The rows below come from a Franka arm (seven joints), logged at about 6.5 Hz.
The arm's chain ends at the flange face. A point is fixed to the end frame.
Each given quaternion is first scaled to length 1.
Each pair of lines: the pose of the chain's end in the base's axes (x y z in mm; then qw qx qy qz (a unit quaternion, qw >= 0)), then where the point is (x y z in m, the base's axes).
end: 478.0 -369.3 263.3 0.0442 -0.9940 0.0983 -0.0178
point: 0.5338 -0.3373 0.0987
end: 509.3 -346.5 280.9 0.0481 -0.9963 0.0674 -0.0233
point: 0.5654 -0.3102 0.1173
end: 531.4 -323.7 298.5 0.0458 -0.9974 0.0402 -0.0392
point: 0.5910 -0.2857 0.1366
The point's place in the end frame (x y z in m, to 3 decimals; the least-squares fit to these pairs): 0.044 -0.027 0.169
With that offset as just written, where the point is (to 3 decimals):
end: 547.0 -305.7 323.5 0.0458 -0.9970 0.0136 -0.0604
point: 0.612 -0.265 0.164
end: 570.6 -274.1 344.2 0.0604 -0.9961 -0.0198 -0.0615
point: 0.633 -0.225 0.186
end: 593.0 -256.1 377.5 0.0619 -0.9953 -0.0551 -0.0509
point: 0.649 -0.203 0.219
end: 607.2 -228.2 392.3 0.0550 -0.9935 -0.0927 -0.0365
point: 0.656 -0.174 0.231
